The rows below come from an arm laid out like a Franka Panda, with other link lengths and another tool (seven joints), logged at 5 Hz.
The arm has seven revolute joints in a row. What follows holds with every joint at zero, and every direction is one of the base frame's.
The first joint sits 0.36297 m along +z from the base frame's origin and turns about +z.
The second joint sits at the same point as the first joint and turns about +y.
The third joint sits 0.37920 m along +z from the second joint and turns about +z.
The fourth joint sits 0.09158 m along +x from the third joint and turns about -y.
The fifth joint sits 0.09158 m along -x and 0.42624 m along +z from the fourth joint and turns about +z.
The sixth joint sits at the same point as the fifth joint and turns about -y.
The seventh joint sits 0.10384 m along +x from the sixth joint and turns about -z.
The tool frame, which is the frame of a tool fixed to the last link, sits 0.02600 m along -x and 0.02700 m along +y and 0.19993 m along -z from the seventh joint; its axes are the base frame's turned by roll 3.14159, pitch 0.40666 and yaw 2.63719 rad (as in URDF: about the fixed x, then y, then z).
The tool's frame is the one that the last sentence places.
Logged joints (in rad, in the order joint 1, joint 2, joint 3, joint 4, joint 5, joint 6, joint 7), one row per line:
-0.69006 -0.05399 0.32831 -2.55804 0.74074 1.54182 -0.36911
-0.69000 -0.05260 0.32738 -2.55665 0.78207 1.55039 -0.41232
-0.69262 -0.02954 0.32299 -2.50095 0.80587 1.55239 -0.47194
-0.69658 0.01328 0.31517 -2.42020 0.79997 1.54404 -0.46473
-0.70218 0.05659 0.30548 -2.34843 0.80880 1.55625 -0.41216
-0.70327 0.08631 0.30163 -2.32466 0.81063 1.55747 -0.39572
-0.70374 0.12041 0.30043 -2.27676 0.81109 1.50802 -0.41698
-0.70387 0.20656 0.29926 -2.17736 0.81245 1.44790 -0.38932
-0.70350 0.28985 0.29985 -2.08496 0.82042 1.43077 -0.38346
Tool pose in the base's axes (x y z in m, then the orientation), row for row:
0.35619 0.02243 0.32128 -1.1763 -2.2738 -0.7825
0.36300 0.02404 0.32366 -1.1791 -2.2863 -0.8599
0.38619 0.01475 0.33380 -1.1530 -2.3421 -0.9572
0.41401 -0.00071 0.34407 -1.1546 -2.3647 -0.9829
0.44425 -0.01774 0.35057 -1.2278 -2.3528 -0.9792
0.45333 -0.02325 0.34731 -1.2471 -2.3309 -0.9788
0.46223 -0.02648 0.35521 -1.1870 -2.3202 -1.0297
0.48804 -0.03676 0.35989 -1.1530 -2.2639 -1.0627
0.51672 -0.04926 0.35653 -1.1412 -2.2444 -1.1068
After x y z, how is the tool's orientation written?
As a rotation vector, in radians.
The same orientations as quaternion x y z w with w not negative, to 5 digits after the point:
-0.42761 -0.82658 -0.28446 0.23023
-0.42474 -0.82358 -0.30976 0.21297
-0.40794 -0.82864 -0.33866 0.17958
-0.40536 -0.83020 -0.34508 0.16549
-0.42874 -0.82158 -0.34193 0.15577
-0.43666 -0.81614 -0.34271 0.16063
-0.41751 -0.81609 -0.36218 0.16886
-0.41084 -0.80667 -0.37866 0.19263
-0.40701 -0.80047 -0.39474 0.19435

